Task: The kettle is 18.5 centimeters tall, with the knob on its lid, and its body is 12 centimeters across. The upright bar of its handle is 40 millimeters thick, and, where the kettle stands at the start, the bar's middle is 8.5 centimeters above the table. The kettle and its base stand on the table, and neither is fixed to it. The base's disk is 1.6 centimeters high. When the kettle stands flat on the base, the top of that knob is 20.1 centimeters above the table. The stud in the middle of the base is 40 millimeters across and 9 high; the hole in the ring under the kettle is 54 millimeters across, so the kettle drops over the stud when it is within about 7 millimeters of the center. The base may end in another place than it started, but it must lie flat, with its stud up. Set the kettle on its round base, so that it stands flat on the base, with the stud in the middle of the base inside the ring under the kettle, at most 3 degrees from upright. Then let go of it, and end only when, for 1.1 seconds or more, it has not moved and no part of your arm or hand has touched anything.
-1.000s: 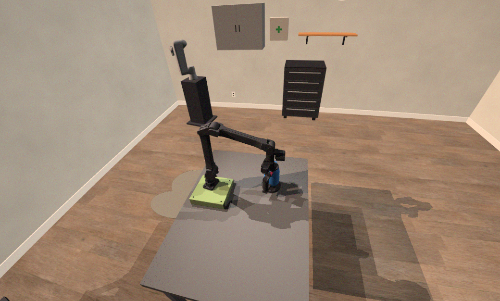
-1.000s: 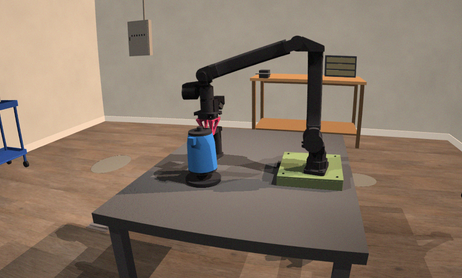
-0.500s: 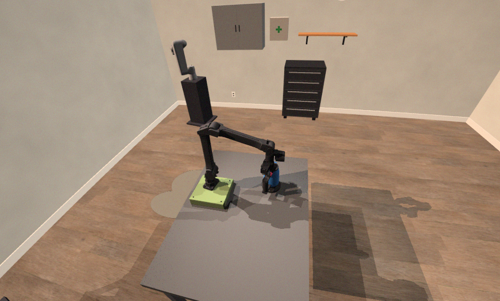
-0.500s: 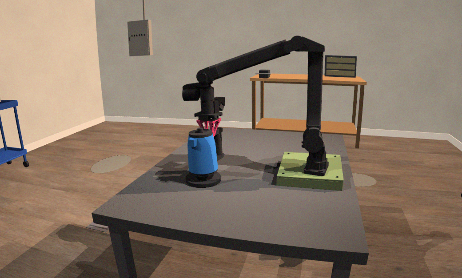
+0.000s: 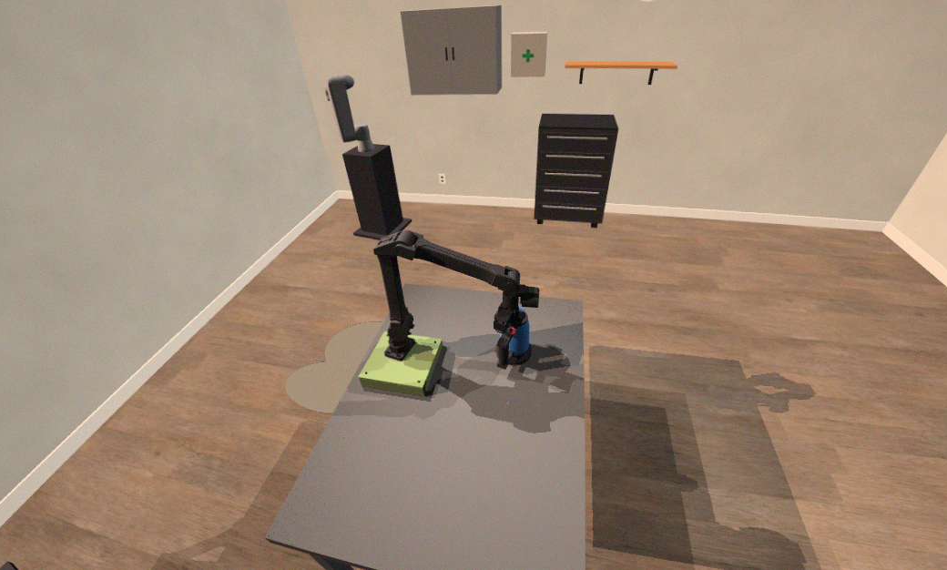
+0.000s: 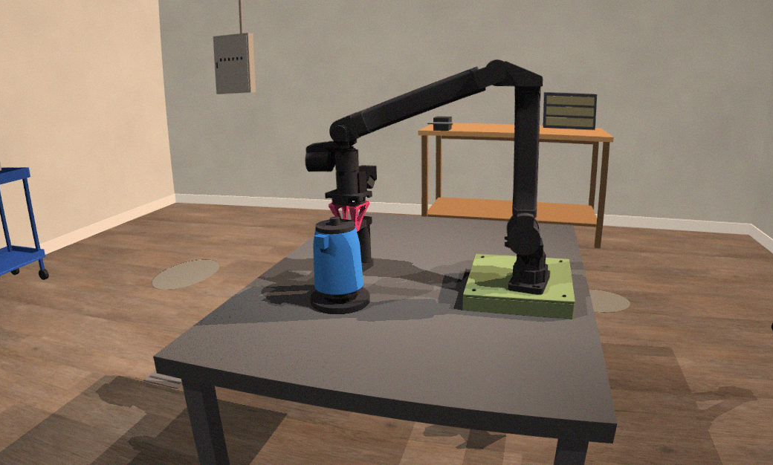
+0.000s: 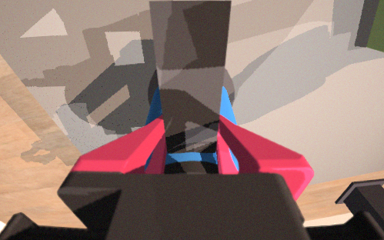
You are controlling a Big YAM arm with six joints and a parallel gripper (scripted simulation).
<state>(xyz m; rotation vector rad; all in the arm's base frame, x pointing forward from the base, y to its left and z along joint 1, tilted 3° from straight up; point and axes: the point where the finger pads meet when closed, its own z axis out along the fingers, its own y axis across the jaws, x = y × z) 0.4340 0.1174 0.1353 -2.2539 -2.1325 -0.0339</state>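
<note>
The blue kettle lies 30 mm to the left of my hand and 50 mm below it. The rest, counted from my hand: round black base 60 mm to the left, 170 mm below.
</note>
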